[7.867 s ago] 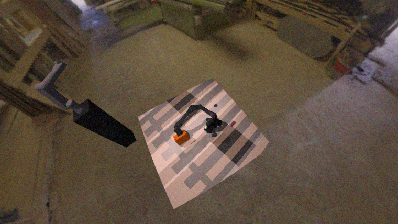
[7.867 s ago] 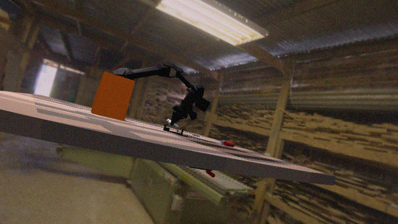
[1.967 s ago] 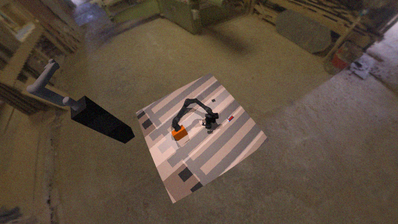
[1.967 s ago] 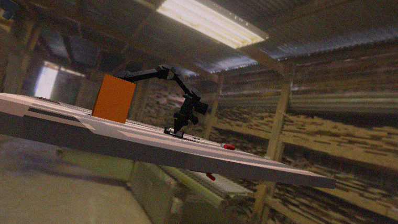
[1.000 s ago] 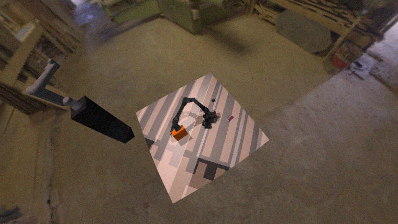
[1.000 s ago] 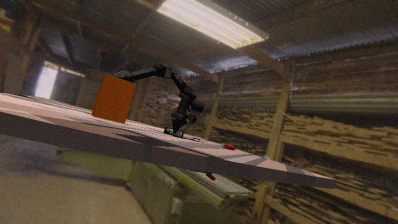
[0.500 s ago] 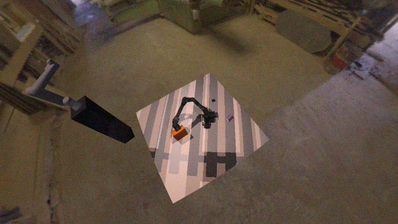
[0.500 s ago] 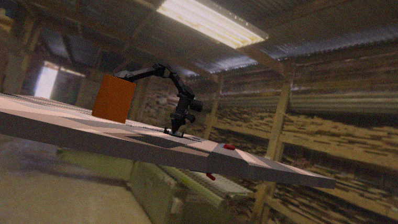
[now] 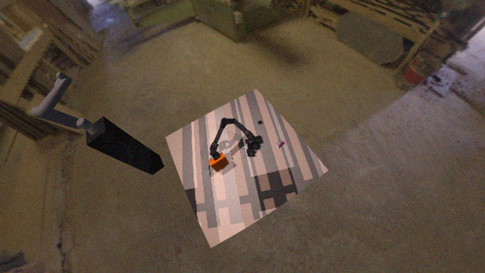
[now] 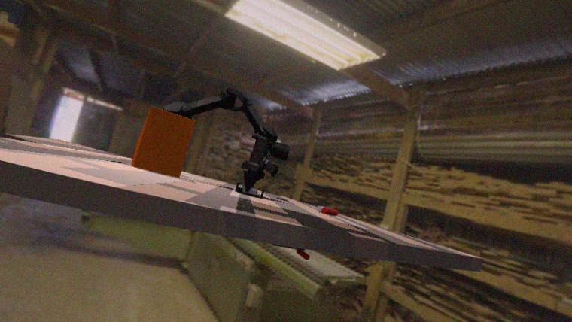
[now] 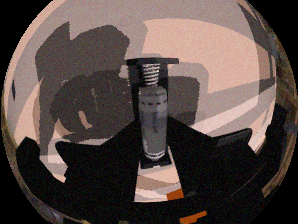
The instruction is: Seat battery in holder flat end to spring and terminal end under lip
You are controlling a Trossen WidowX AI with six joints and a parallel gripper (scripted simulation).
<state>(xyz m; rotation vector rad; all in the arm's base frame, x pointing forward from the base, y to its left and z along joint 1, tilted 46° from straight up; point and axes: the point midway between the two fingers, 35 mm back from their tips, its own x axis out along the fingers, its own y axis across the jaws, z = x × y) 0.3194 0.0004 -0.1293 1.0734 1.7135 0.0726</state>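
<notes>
Right now my gripper tip is 10 mm below the battery. From my gripper tip the other things lie so: black piece: 300 mm ahead, 210 mm to the left, 10 mm below.
</notes>
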